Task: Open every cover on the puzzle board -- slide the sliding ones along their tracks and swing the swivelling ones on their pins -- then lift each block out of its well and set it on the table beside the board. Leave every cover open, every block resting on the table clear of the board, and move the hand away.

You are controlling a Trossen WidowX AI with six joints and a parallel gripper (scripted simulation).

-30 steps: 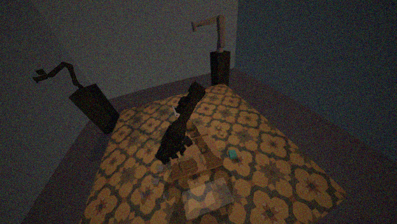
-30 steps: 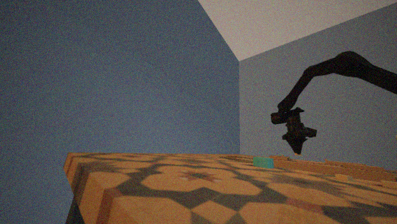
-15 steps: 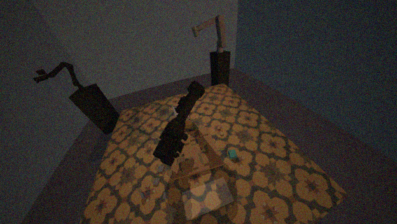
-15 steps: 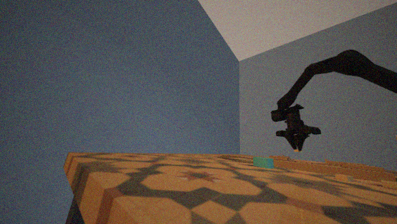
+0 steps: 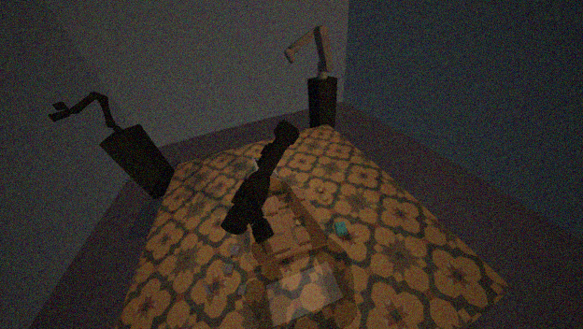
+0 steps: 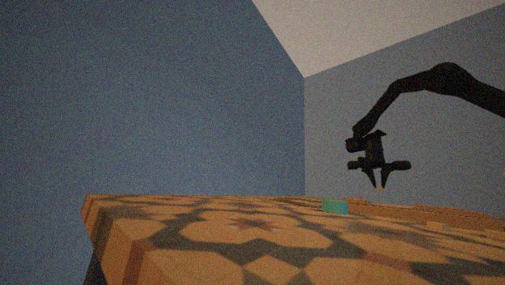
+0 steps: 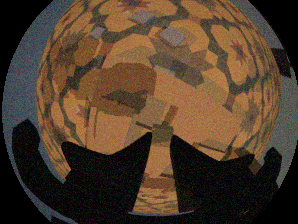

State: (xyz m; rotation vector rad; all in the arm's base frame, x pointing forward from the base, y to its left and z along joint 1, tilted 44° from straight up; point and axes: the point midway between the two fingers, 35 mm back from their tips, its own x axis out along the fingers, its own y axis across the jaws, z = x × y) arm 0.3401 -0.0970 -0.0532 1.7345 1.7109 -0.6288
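Right now my gripper tip is 20 mm past the tan puzzle board, 110 mm to the right of it and 60 mm above it. Round my gripper tip: teal block 130 mm ahead, 290 mm to the left, 60 mm below.
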